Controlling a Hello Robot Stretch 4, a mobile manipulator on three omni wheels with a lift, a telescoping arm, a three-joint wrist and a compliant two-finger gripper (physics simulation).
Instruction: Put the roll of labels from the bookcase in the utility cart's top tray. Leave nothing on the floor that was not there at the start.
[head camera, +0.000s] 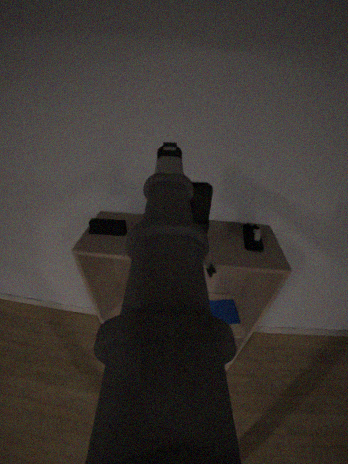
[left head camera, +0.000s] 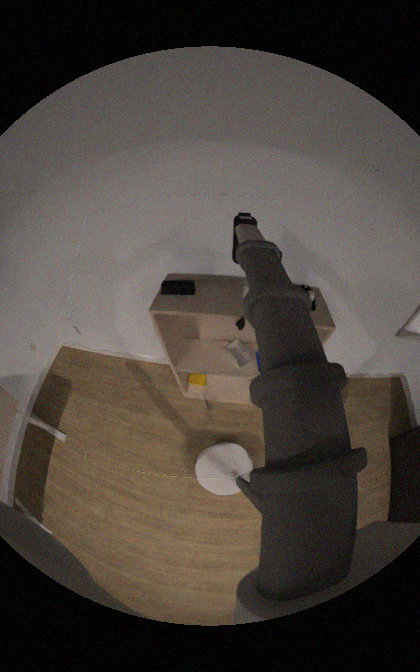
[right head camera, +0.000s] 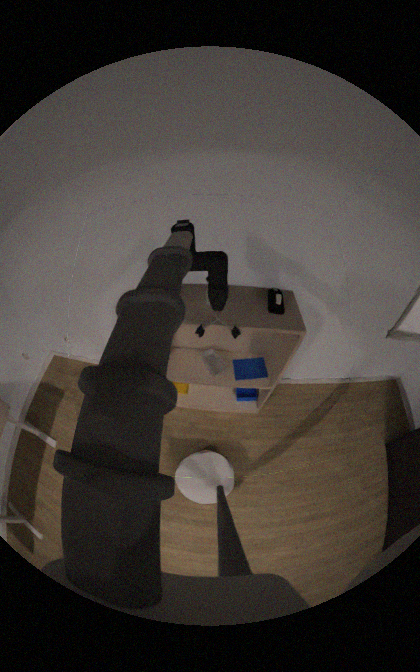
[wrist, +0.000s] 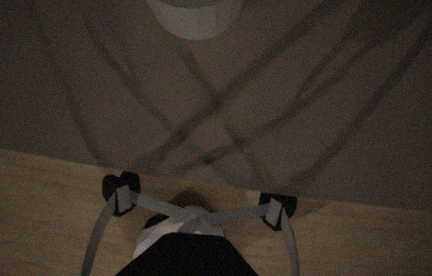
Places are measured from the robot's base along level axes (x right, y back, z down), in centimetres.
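Where they show: gripper, between the fingertips: (wrist: 200, 190).
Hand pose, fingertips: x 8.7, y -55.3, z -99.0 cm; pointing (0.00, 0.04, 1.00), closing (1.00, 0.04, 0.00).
Note:
Things, the pixels of their top centre, and the offset from my fingertips. "pt": a spot on its surface instead.
- pale roll, a spot on its surface: (wrist: 196, 22) pt dx -0.6, dy -12.6, dz -8.2 cm
- black box, centre of its top: (head camera: 106, 221) dx -32.9, dy -17.9, dz -9.7 cm
- small black object, centre of its top: (head camera: 256, 224) dx +26.3, dy -15.8, dz -11.3 cm
A pale roll (wrist: 196, 22), which looks like the roll of labels, stands on the top board of the bookcase (head camera: 232, 252) (left head camera: 215, 300) (right head camera: 250, 311) (wrist: 60, 115); part of it is cut off by the wrist view's upper edge. In the head camera view the arm covers the middle of that board. My gripper (right head camera: 218, 331) (wrist: 200, 190) is open with empty fingers spread wide. Its fingertips are near the bookcase's front edge, apart from the roll. One fingertip shows beside the arm in the head and left head camera views. I cannot make out the utility cart.
A black box (head camera: 107, 226) (left head camera: 178, 287) and a small black object (head camera: 253, 240) (right head camera: 276, 301) stand at the top board's ends. The shelves hold a grey container (left head camera: 238, 353) (right head camera: 214, 361), blue item (right head camera: 250, 368) and yellow item (left head camera: 196, 379). A round white object (left head camera: 220, 467) (right head camera: 200, 475) stands in front.

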